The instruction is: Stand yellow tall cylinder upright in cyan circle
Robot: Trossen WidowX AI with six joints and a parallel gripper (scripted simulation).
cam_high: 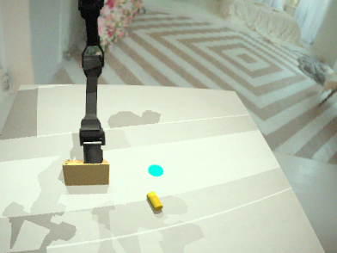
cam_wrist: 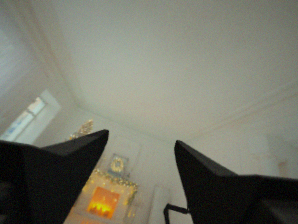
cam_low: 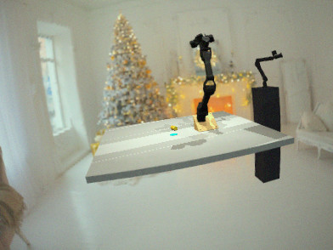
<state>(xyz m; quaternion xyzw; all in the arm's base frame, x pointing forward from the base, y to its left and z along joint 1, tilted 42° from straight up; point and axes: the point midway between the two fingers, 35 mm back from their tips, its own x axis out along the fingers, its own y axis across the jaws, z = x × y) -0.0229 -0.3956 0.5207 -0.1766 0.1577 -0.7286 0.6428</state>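
My gripper tip is 29 cm short of the yellow tall cylinder, 15 cm to the left of it and 74 cm above it. The rest, counted from my gripper tip: cyan circle 32 cm ahead, 1 cm to the left, 76 cm below.
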